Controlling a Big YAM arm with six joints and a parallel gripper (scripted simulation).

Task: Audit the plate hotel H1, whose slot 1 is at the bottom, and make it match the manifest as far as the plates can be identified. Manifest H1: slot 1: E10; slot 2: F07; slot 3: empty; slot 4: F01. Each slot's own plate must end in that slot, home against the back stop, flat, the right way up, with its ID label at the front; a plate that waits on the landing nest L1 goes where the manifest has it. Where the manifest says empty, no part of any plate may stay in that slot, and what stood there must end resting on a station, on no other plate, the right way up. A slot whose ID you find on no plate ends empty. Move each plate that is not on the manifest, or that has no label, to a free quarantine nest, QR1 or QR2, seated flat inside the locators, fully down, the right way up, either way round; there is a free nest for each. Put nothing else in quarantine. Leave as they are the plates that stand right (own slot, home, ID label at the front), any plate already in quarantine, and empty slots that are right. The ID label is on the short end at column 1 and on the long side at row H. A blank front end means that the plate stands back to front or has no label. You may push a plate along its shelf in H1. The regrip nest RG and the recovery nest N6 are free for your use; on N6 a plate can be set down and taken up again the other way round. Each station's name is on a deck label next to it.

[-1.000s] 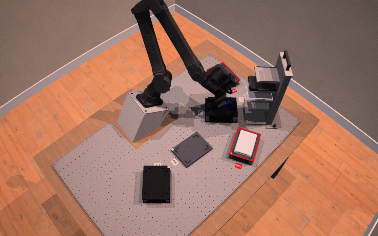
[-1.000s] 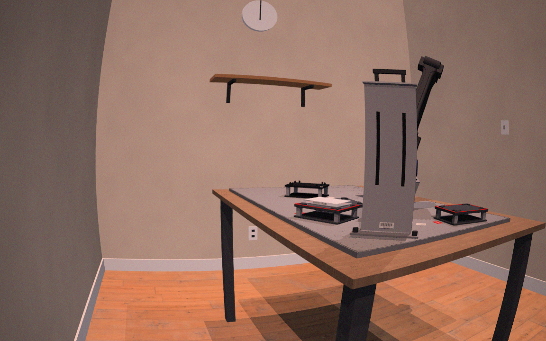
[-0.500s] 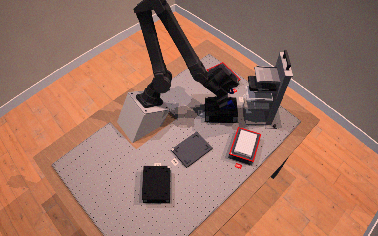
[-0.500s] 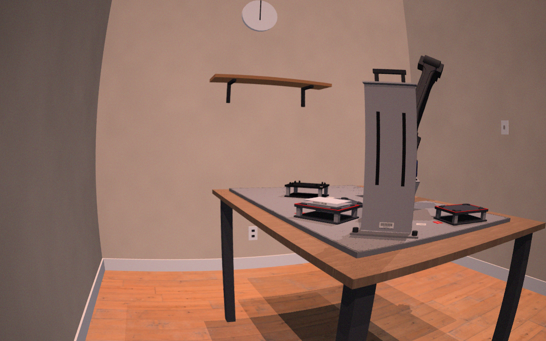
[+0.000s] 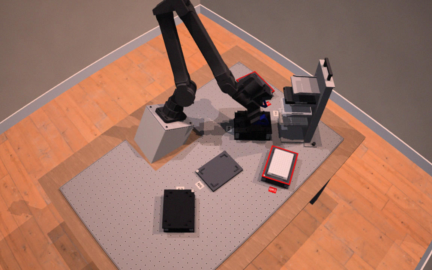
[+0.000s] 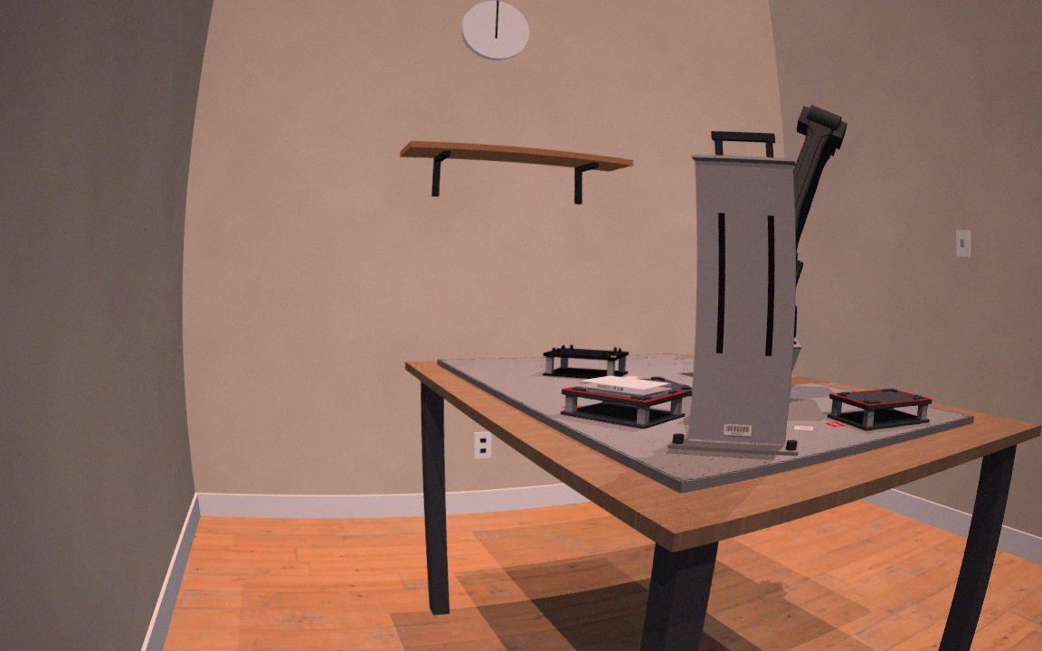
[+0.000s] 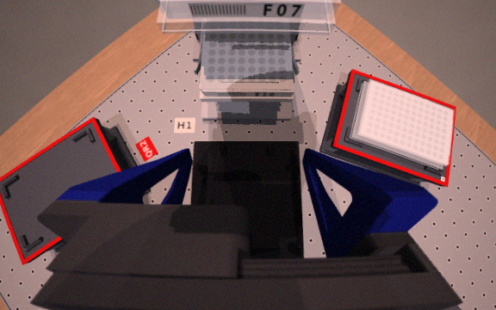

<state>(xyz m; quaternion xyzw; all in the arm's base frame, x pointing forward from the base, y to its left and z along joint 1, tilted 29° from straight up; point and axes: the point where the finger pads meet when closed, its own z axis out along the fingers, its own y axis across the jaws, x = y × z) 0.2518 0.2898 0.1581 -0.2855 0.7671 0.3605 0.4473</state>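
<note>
My gripper is now 60 mm above the black regrip nest RG, 40 mm to the left of it and 30 mm past it. The rest, counted from my hand: H1 deck label: 120 mm to the left, 110 mm below, 30 mm behind; then hotel back wall: 150 mm to the left, 130 mm ahead, 80 mm above; then black plate: 130 mm above, 90 mm to the left, 80 mm ahead.
</note>
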